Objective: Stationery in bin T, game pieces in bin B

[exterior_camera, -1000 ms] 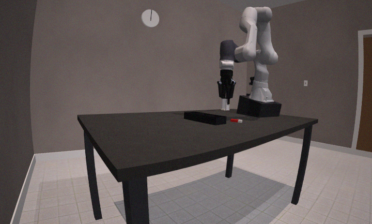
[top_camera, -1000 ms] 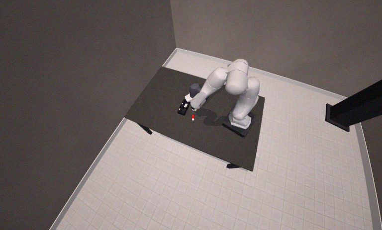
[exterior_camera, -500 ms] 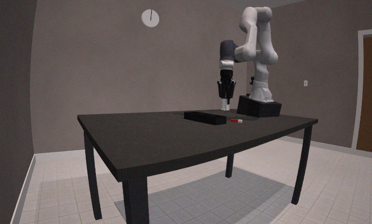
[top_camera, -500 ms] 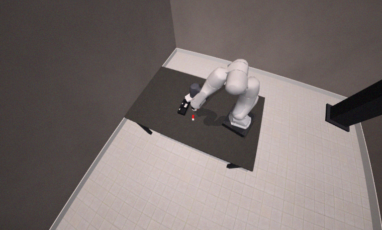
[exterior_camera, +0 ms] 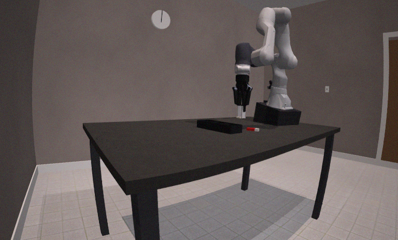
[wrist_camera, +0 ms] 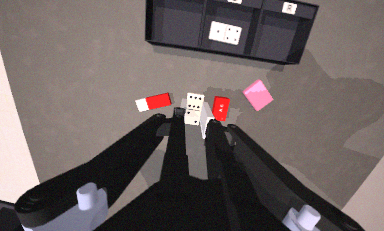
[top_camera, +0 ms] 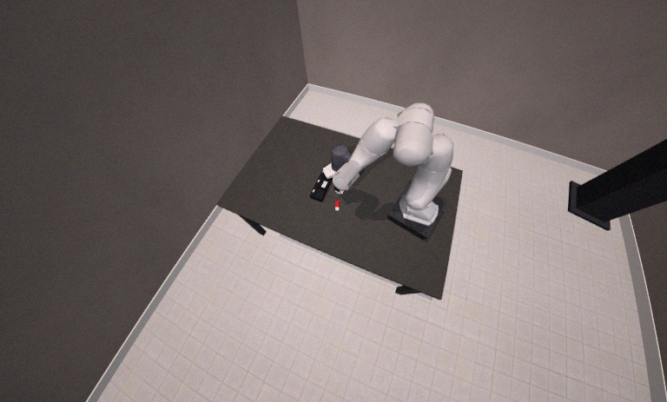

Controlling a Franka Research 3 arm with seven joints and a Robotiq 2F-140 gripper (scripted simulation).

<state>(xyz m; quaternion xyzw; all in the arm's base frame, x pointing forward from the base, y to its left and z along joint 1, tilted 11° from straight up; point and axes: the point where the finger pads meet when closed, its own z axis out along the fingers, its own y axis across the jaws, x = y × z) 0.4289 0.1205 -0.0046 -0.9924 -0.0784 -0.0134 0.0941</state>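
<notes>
Now: hand 14 cm short of the black bin row, 1 cm to the left of it and 8 cm above it. The rest, counted from my hand: red-and-white eraser: 3 cm behind, 8 cm to the left, 9 cm below; pink block: 5 cm ahead, 12 cm to the right, 9 cm below.
</notes>
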